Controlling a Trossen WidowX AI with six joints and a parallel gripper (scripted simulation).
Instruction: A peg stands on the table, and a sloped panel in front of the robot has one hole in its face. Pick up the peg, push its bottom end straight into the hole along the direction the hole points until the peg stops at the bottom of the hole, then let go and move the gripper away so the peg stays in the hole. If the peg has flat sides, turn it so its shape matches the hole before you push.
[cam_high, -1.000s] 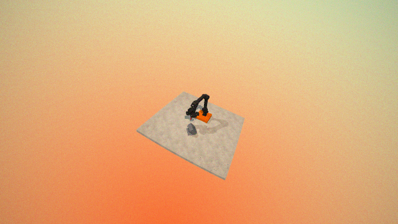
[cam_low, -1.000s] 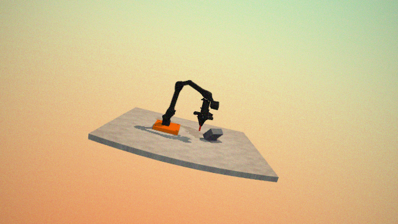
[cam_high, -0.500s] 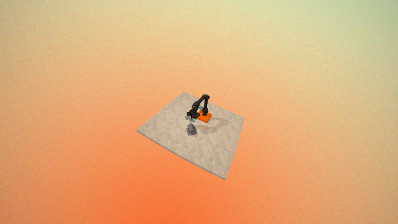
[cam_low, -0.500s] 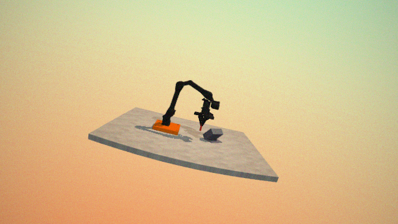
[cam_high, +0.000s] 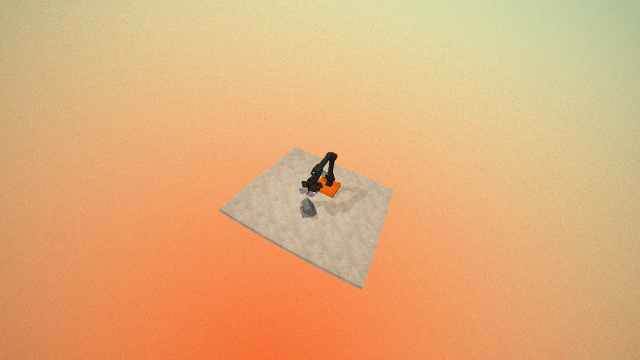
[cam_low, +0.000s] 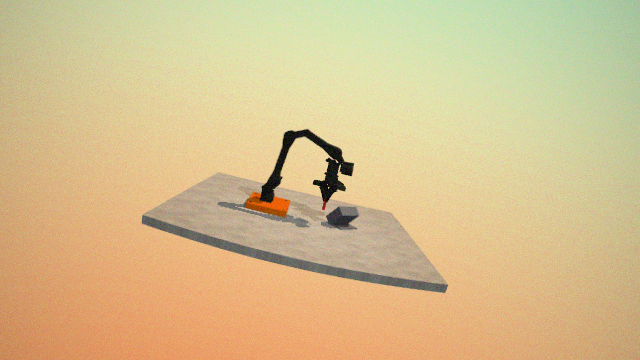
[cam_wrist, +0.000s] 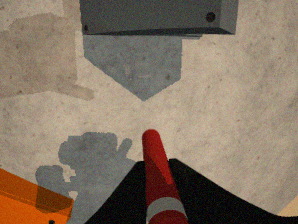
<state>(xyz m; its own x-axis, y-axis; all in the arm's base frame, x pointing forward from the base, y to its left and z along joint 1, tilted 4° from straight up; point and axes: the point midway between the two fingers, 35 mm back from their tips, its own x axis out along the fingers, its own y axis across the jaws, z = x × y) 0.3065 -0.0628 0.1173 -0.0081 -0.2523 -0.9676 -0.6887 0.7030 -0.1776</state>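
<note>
Now: gripper tip 110 mm short of the grey sloped panel, 80 mm to the right of it and 70 mm above it. The rest, counted from my gripper tip: red peg: 20 mm above.
</note>
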